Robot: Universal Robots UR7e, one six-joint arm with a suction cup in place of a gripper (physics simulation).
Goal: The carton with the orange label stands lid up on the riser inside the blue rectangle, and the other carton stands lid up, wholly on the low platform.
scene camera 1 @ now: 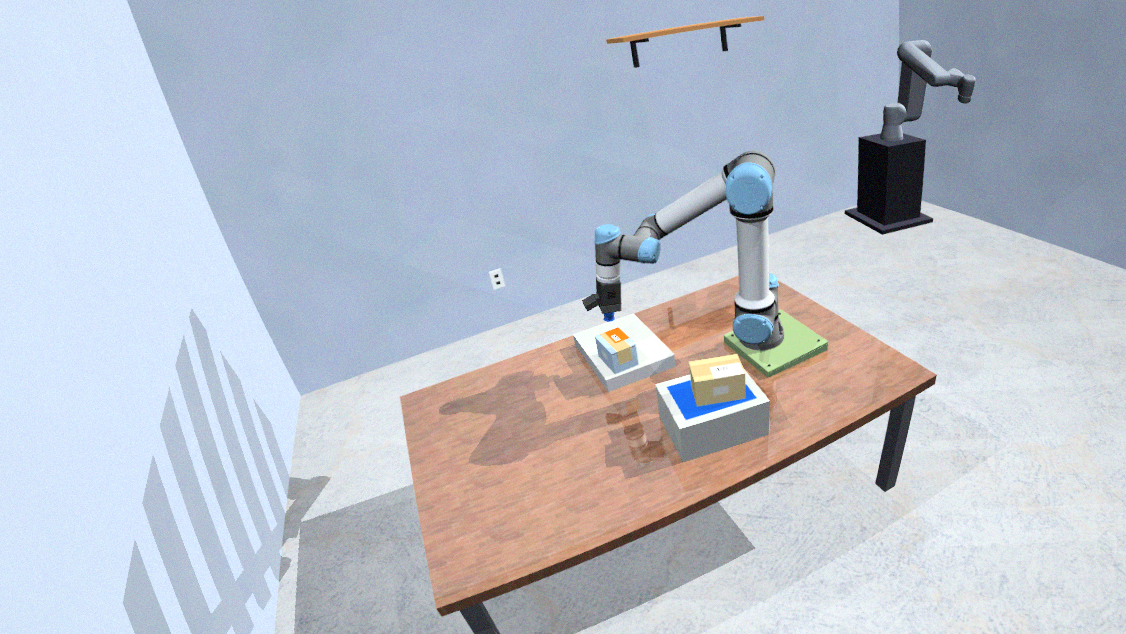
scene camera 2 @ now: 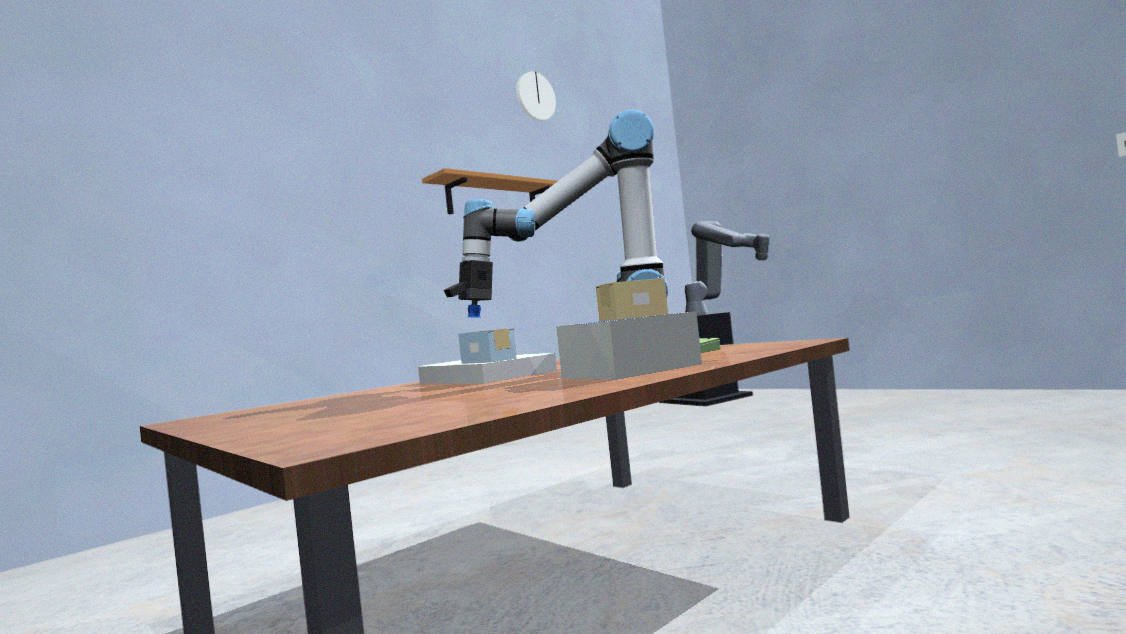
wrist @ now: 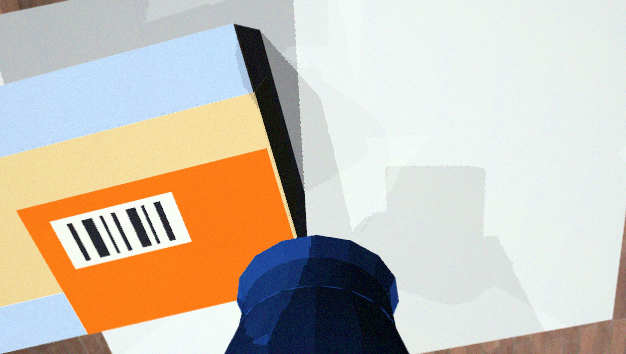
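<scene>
The light blue carton [scene camera 1: 616, 354] [scene camera 2: 484, 347] [wrist: 125, 85] stands on the low platform [scene camera 1: 650, 355] [scene camera 2: 449, 373] [wrist: 525, 100], with its orange label [scene camera 1: 617, 335] [wrist: 210, 250] and tan tape on top. The tan carton [scene camera 1: 713, 389] [scene camera 2: 632, 301] stands on the grey riser [scene camera 1: 720, 433] [scene camera 2: 654, 350], over part of the blue rectangle [scene camera 1: 683, 400]; it hides the rectangle's back edge. My suction cup [scene camera 1: 609, 317] [scene camera 2: 473, 312] [wrist: 317, 270] is open, holds nothing and hangs above the low platform, higher than the blue carton's top. In the wrist view it covers the label's near right corner.
The arm's green base plate [scene camera 1: 795, 346] [scene camera 2: 710, 344] is at the back right of the wooden table [scene camera 1: 504, 511] [scene camera 2: 236, 441]. The tall riser stands nearer the front edge than the low platform. A wall shelf [scene camera 1: 685, 29] [scene camera 2: 488, 181] is behind the arm.
</scene>
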